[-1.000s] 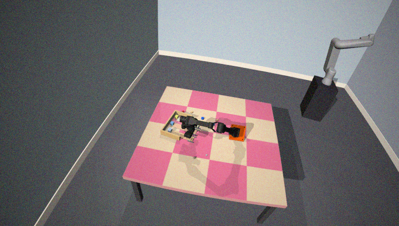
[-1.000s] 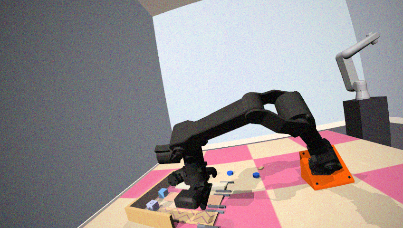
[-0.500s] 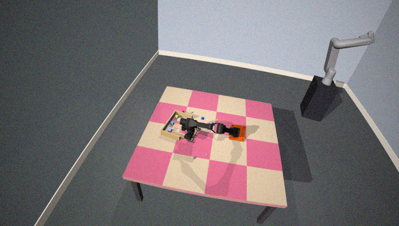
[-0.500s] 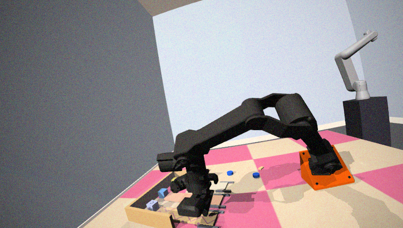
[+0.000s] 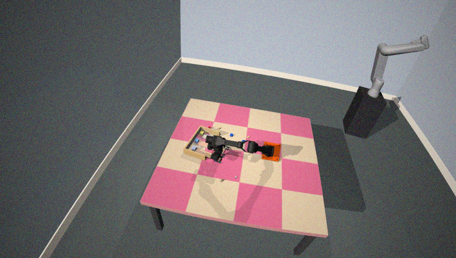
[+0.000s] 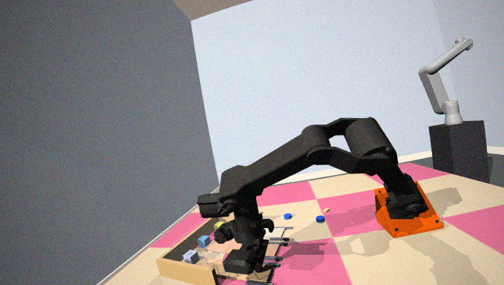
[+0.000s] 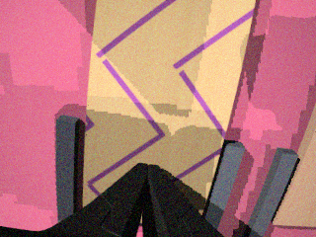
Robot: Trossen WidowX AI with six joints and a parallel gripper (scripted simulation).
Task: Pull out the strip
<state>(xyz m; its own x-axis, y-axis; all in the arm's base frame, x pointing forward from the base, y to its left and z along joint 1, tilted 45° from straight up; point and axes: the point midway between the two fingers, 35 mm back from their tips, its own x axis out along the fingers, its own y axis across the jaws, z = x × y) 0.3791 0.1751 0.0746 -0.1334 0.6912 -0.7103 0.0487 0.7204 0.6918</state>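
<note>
Right now the zigzag strip is 10 cm ahead of my gripper tip and 1 cm to the right of it. Round my gripper tip: small tan piece 18 cm behind, 34 cm to the right.
</note>
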